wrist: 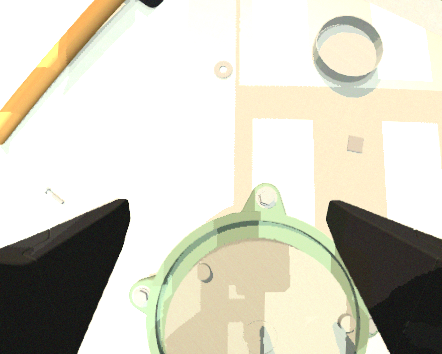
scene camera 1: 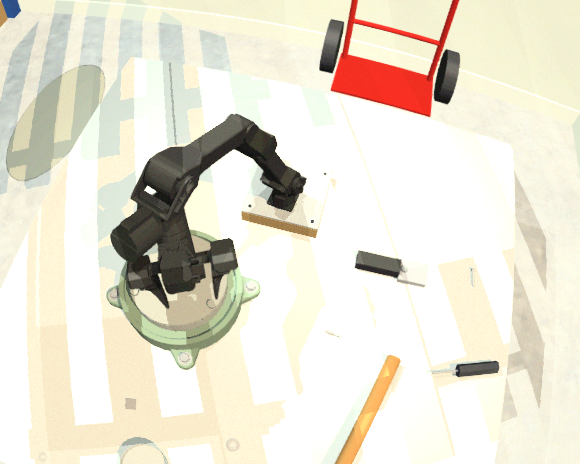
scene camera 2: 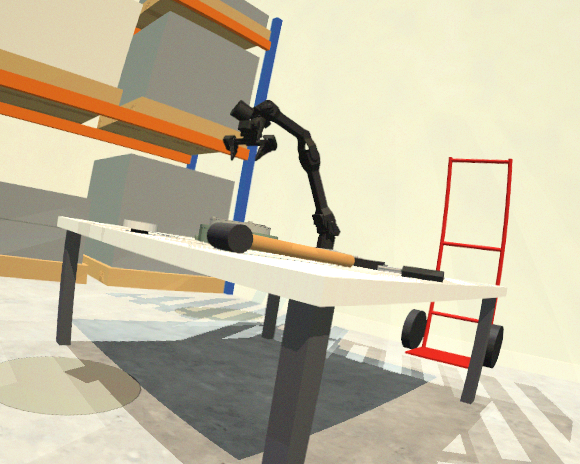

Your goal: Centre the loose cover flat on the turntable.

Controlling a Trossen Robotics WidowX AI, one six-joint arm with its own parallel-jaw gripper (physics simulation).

The gripper is open, holding nothing. Also in view: a cover. A hammer rests on the table.
